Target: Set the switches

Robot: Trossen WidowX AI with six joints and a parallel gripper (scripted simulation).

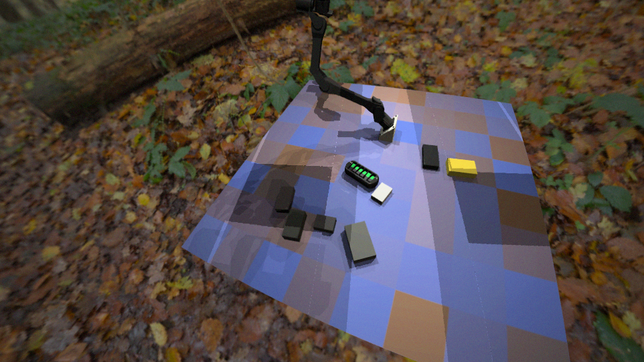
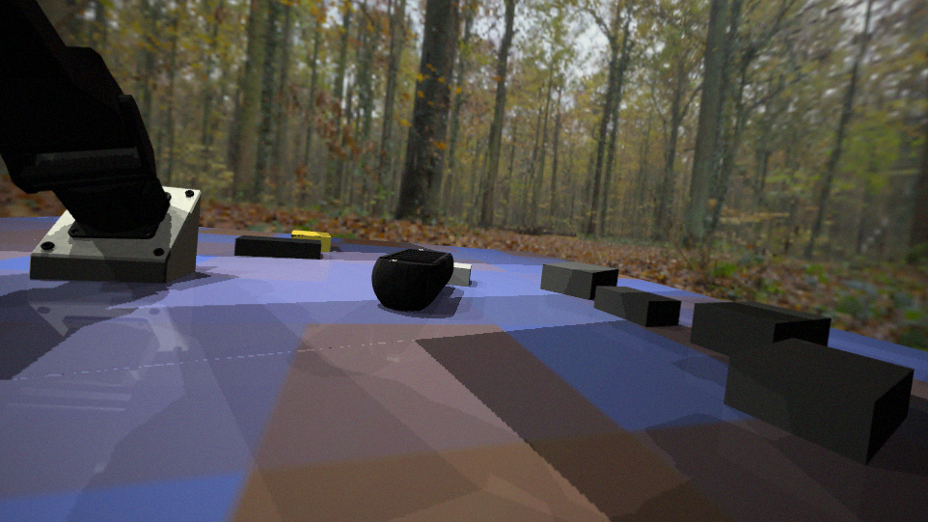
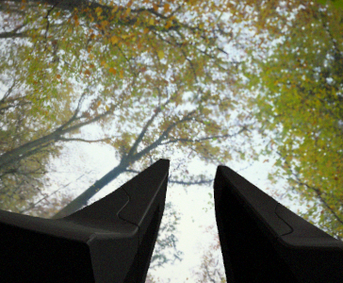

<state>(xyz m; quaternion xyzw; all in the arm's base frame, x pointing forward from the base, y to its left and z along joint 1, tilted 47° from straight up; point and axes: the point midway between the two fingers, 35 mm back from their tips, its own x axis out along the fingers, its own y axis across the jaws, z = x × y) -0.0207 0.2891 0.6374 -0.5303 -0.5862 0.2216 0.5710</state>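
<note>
The white block lies 73 cm below my gripper tip, 41 cm ahead of it and 28 cm to the left of it. The rest, counted from my gripper tip: dark block (73 cm below, 46 cm to the left, 17 cm ahead); then yellow block (73 cm below, 59 cm to the left, 21 cm ahead).
</note>
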